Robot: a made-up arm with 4 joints.
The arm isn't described. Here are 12 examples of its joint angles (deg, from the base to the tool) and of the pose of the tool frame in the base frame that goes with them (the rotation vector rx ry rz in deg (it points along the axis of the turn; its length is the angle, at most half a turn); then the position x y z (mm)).
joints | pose
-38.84 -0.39 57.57 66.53 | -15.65 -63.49 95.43 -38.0 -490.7 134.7
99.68 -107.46 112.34 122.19 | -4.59 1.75 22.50 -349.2 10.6 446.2
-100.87 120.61 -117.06 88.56 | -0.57 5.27 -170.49 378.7 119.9 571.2
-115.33 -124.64 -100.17 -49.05 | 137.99 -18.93 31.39 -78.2 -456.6 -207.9
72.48 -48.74 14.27 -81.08 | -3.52 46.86 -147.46 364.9 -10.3 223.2
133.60 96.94 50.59 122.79 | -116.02 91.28 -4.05 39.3 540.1 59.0
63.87 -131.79 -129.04 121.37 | -102.35 4.68 41.97 -579.2 389.3 370.7
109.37 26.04 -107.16 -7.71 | 73.19 59.63 -94.08 -68.6 -317.8 333.4
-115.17 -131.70 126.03 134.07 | -1.09 -6.57 -110.66 198.8 284.7 441.3
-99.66 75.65 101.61 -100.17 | 174.61 30.52 -0.02 -305.6 -222.2 -191.4
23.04 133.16 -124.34 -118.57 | 8.54 -7.75 -141.26 299.0 193.0 620.7
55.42 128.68 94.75 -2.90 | 61.81 125.28 -27.11 226.2 -310.9 159.1
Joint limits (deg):
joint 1: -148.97..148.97
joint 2: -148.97..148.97
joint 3: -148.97..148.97
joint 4: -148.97..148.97
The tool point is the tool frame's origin. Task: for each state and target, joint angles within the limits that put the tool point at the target. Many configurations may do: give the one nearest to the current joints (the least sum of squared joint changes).
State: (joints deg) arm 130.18 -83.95 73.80 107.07
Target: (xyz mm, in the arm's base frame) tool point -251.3 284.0 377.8
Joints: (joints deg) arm 138.98 -77.49 82.37 109.25
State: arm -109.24 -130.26 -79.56 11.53
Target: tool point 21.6 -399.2 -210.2
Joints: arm -94.99 -148.21 -95.48 -3.43
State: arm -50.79 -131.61 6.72 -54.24
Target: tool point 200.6 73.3 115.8
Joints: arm -23.06 -139.22 7.36 0.33
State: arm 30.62 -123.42 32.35 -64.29
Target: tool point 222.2 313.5 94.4
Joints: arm 8.80 -89.69 33.40 -95.55
